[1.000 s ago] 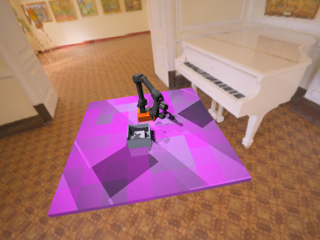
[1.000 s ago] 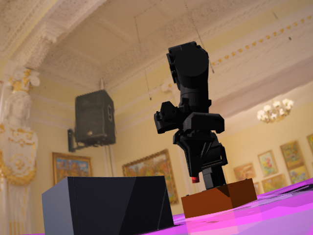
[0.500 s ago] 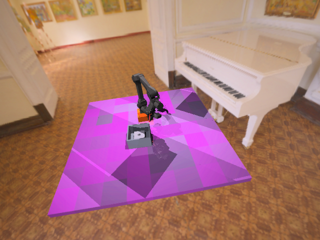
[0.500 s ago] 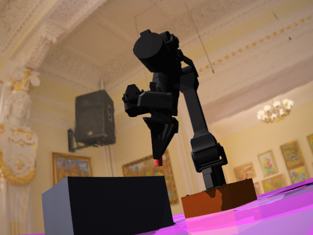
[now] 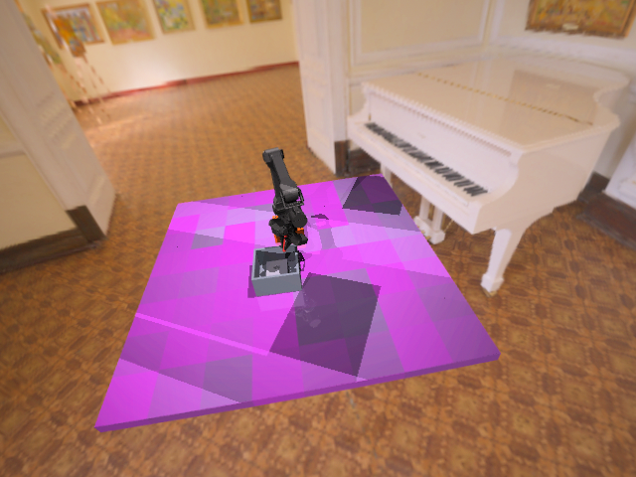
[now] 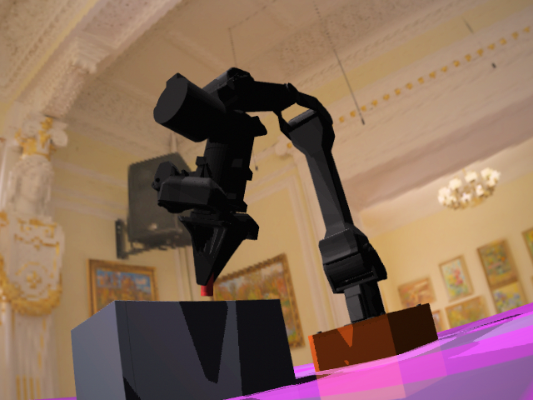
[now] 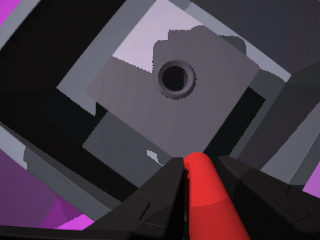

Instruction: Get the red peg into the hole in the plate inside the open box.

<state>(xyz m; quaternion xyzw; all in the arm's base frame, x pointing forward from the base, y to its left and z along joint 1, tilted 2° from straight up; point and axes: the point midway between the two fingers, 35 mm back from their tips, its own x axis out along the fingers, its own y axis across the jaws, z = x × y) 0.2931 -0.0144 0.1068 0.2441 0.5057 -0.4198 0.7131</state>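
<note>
Right now my gripper tip is 30 mm below the red peg and 10 mm to the right of it. Round my gripper tip: plate 80 mm below, 40 mm to the right, 30 mm ahead; grey box 100 mm below, 40 mm to the right, 30 mm ahead.
</note>
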